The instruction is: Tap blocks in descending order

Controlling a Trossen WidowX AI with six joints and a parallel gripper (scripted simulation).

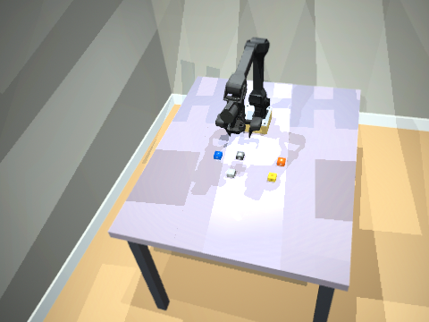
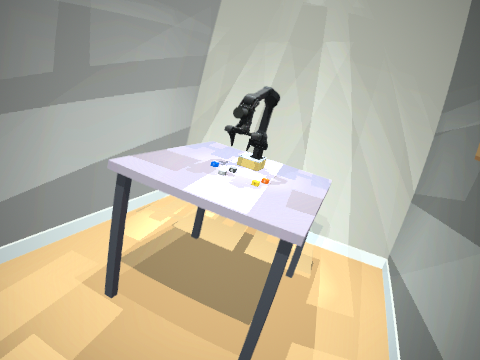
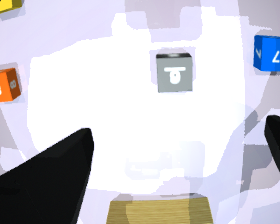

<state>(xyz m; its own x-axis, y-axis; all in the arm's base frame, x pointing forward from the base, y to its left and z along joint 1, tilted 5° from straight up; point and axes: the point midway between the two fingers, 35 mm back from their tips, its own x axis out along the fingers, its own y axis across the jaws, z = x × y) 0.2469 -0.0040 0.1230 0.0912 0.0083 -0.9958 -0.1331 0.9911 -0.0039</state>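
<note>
My gripper tip is 2 cm past the orange block, 18 cm to the right of it and 12 cm above it. The rest, counted from my gripper tip: blue block (2 cm ahead, 10 cm to the right, 12 cm below); dark grey block (1 cm to the right, 12 cm below); yellow block (7 cm ahead, 17 cm to the left, 12 cm below).
</note>
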